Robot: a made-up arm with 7 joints. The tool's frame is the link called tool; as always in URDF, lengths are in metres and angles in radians.
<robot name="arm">
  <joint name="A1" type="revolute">
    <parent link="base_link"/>
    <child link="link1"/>
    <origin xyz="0 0 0.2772" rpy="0 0 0"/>
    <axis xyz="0 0 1"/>
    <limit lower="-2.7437" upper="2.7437"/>
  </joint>
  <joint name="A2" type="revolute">
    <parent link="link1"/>
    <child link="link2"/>
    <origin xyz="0 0 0" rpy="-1.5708 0 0"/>
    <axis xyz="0 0 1"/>
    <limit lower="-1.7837" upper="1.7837"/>
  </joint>
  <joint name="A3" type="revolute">
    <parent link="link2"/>
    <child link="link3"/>
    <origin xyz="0 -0.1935 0" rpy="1.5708 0 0"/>
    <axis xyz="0 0 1"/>
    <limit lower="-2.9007" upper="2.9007"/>
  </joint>
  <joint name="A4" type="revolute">
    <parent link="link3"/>
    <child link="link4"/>
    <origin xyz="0.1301 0 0" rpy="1.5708 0 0"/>
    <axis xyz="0 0 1"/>
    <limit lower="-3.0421" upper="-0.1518"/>
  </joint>
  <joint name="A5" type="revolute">
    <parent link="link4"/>
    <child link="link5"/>
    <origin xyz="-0.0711 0.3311 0" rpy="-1.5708 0 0"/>
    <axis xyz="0 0 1"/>
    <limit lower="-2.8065" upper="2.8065"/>
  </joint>
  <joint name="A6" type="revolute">
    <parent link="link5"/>
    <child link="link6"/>
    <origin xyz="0 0 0" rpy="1.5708 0 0"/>
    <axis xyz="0 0 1"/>
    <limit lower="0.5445" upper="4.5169"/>
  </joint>
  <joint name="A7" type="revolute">
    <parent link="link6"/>
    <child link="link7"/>
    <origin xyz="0.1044 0 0" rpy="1.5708 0 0"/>
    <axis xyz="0 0 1"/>
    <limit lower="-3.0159" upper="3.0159"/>
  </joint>
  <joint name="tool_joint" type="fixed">
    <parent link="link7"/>
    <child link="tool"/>
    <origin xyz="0 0 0" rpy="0 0 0"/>
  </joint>
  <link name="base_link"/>
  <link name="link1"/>
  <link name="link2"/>
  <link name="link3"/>
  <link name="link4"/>
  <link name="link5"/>
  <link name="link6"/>
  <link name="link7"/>
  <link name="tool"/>
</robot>
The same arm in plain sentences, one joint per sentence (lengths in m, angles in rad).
The arm has seven revolute joints in a row. What follows holds with every joint at zero, and every direction is one of the base frame's. The first joint lies 0.2772 m along +z from the base frame's origin and rotates about +z, from -2.7437 to 2.7437 rad. The second joint lies at the same point as the first joint and rotates about +y, from -1.7837 to 1.7837 rad. The third joint lies 0.1935 m along +z from the second joint and rotates about +z, from -2.9007 to 2.9007 rad. The fourth joint lies 0.1301 m along +x from the third joint and rotates about -y, from -3.0421 to -0.1518 rad. The fifth joint lies 0.0711 m along -x and 0.3311 m along +z from the fourth joint and rotates about +z, from -2.8065 to 2.8065 rad. The sixth joint lies at the same point as the fifth joint and rotates about -y, from 0.5445 to 4.5169 rad. The seventh joint lies 0.1044 m along +x from the sixth joint and rotates about -z, from -3.0159 to 3.0159 rad. The tool frame, which is the frame that the pose is given for, lies at the same point as the seventh joint; its axes are the base frame's turned by roll -3.1416, pitch 0 and yaw 0 rad (as in URDF: about the fixed x, then y, then z).
